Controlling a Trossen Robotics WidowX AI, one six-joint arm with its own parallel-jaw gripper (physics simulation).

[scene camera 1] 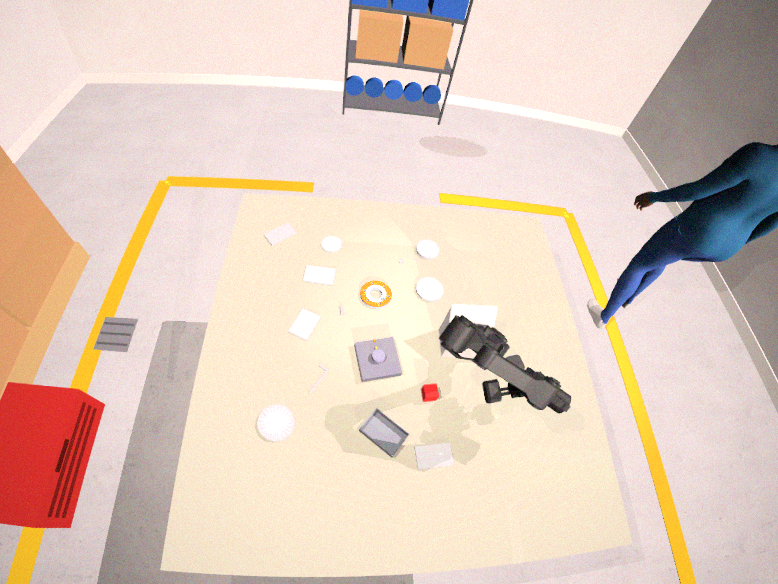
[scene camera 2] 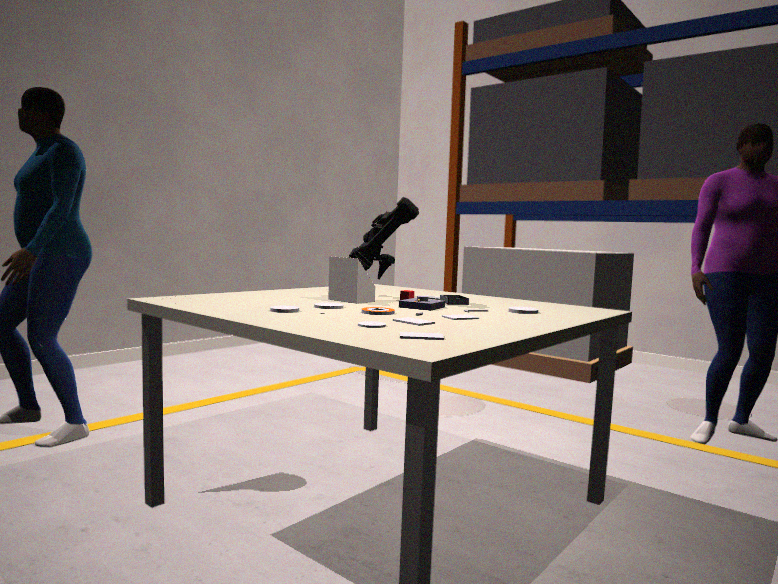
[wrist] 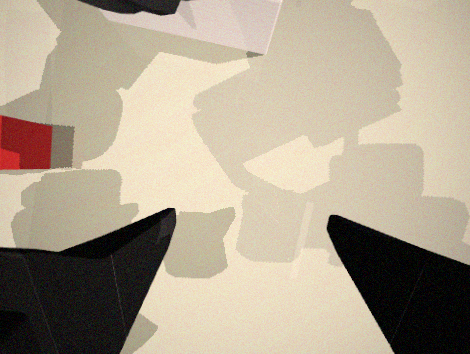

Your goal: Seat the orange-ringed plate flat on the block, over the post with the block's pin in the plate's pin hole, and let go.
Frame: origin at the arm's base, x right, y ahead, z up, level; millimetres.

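Seen in the pictures: gripper, fingertip midpoint: (scene camera 1: pixel 501 389) (wrist: pixel 252 218); arm's base, origin of the base link: (scene camera 2: pixel 350 274).
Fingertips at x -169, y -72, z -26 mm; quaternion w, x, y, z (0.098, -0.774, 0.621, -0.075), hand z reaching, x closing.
Pixels of each thing's middle, then the offset from my fingertips to it. "spot": a spot on its surface instead.
- orange-ringed plate, body centre: (scene camera 2: pixel 378 311) (scene camera 1: pixel 375 294) dx +334, dy +388, dz -67 mm
- square grey-purple block, body centre: (scene camera 1: pixel 378 357) (scene camera 2: pixel 422 301) dx +93, dy +369, dz -52 mm
- round post, surface spot: (scene camera 1: pixel 378 355) spot: dx +93, dy +370, dz -33 mm
- red cube, body centre: (wrist: pixel 5 143) (scene camera 1: pixel 429 392) (scene camera 2: pixel 407 296) dx -5, dy +208, dz -52 mm
- grey tray, body centre: (scene camera 1: pixel 384 432) (scene camera 2: pixel 454 299) dx -132, dy +339, dz -60 mm
- pale flat box, body centre: (scene camera 1: pixel 434 455) dx -188, dy +193, dz -69 mm
The orange-ringed plate (scene camera 1: pixel 363 294) (scene camera 2: pixel 367 310) lies flat on the table, behind the block and apart from it in scene camera 1. The square grey-purple block (scene camera 1: pixel 367 370) (scene camera 2: pixel 421 305) bears a round post (scene camera 1: pixel 378 355) near its middle, with small orange marks beside it; I cannot tell the pin apart clearly. The plate's pin hole is too small to make out. My gripper (scene camera 2: pixel 373 272) (wrist: pixel 252 218) is open and empty, raised above the table to the right of the block in scene camera 1. Plate and block do not show in the wrist view.
A red cube (scene camera 1: pixel 429 392) (scene camera 2: pixel 407 294) (wrist: pixel 27 144) stands between block and gripper. A grey tray (scene camera 1: pixel 383 433) and a pale flat box (scene camera 1: pixel 433 455) lie in front. White discs (scene camera 1: pixel 429 289) (scene camera 1: pixel 427 249) lie right of the plate. The arm's white pedestal (scene camera 1: pixel 480 313) (scene camera 2: pixel 350 279) stands behind the gripper.
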